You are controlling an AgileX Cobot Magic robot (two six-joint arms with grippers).
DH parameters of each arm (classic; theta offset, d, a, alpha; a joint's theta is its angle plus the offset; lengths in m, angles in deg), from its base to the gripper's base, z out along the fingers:
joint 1: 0 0.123 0 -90
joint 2: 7.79 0 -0.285 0
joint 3: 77.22 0 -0.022 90
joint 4: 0 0.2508 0 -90
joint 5: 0 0 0.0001 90
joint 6: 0 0.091 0 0
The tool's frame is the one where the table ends.
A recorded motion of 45 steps. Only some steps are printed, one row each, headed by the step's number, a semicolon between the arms.
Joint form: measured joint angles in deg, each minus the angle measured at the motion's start. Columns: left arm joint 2, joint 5, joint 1, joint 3, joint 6, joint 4; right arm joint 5, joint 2, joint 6, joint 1, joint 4, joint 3.
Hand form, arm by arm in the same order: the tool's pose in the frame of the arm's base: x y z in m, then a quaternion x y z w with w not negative. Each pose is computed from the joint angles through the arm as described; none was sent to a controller.
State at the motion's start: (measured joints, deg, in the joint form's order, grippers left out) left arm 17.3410 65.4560 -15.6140 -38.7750 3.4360 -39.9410; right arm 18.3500 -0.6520 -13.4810 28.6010 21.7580 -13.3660
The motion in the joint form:
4: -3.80 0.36 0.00 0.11 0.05 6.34; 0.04 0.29 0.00 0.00 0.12 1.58
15: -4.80 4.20 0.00 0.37 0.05 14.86; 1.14 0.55 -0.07 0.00 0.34 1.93
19: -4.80 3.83 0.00 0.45 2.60 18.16; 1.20 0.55 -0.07 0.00 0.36 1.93
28: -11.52 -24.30 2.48 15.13 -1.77 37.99; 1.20 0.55 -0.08 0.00 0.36 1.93
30: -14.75 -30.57 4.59 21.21 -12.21 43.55; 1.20 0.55 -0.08 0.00 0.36 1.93
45: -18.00 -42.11 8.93 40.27 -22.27 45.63; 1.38 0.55 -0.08 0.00 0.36 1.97
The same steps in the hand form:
4: -0.0053 -0.0462 0.3304 0.15607 0.83756 -0.33318 0.40389; 0.0308 0.0290 0.2547 -0.17092 0.68619 0.25759 0.65847
15: -0.0064 -0.0358 0.3193 0.16566 0.86483 -0.25956 0.39656; 0.0314 0.0302 0.2509 -0.17477 0.69537 0.25781 0.64765
19: -0.0037 -0.0318 0.3177 0.18239 0.86567 -0.22316 0.40933; 0.0313 0.0302 0.2508 -0.17490 0.69568 0.25795 0.64723
28: 0.0307 -0.0093 0.2789 0.10061 0.80439 -0.07498 0.58070; 0.0313 0.0302 0.2508 -0.17496 0.69566 0.25790 0.64725
30: 0.0357 -0.0036 0.2572 0.02507 0.79221 -0.07512 0.60509; 0.0313 0.0302 0.2508 -0.17496 0.69566 0.25790 0.64725
45: 0.0517 -0.0025 0.1687 -0.06055 0.81224 -0.08641 0.57371; 0.0313 0.0303 0.2503 -0.17562 0.69679 0.25782 0.64588

